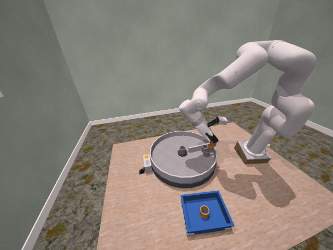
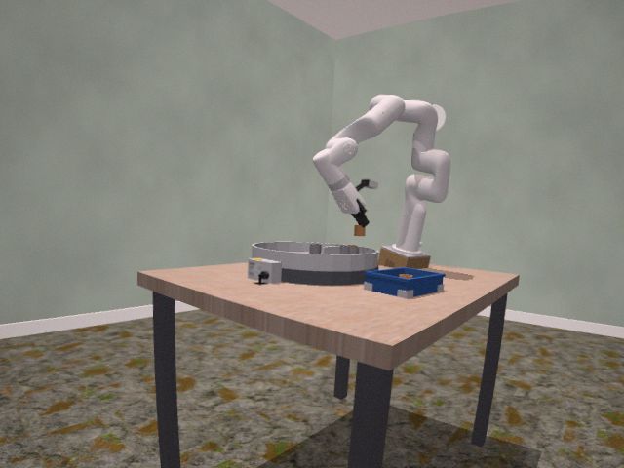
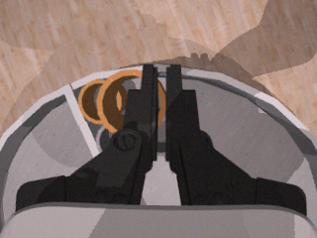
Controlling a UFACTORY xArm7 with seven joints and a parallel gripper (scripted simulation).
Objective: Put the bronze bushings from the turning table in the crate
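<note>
My gripper is now 29 cm to the right of the blue crate, 17 cm short of it and 16 cm above it.
</note>
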